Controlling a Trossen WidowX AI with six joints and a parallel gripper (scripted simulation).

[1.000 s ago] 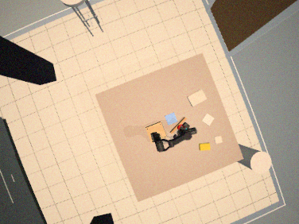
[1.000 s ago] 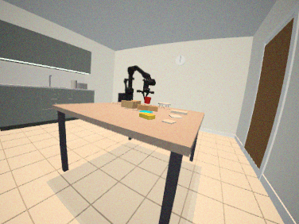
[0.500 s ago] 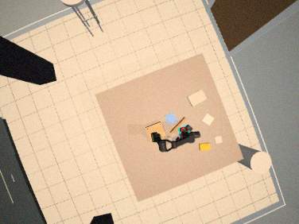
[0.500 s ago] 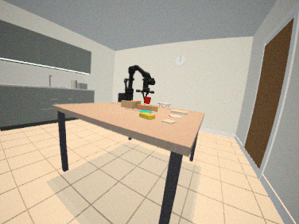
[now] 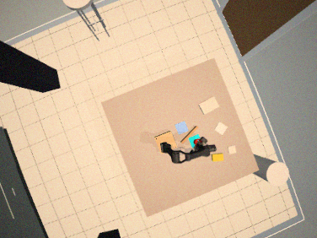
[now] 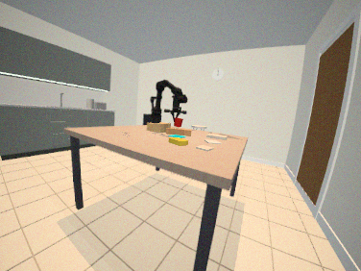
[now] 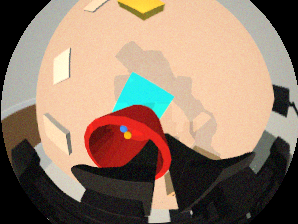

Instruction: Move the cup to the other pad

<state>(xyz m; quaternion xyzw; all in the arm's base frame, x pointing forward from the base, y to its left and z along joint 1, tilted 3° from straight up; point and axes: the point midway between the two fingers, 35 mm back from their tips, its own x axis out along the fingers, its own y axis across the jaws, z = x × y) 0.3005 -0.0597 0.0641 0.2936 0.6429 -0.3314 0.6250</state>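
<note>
Right now my gripper tip is 13 cm above the cyan pad, 3 cm short of it and 1 cm to the right of it. The rest, counted from my gripper tip: orange board 10 cm to the left, 10 cm below, 2 cm behind; then red cup 2 cm to the left, 2 cm ahead; then light blue pad 18 cm to the left, 13 cm below, 7 cm behind.
</note>
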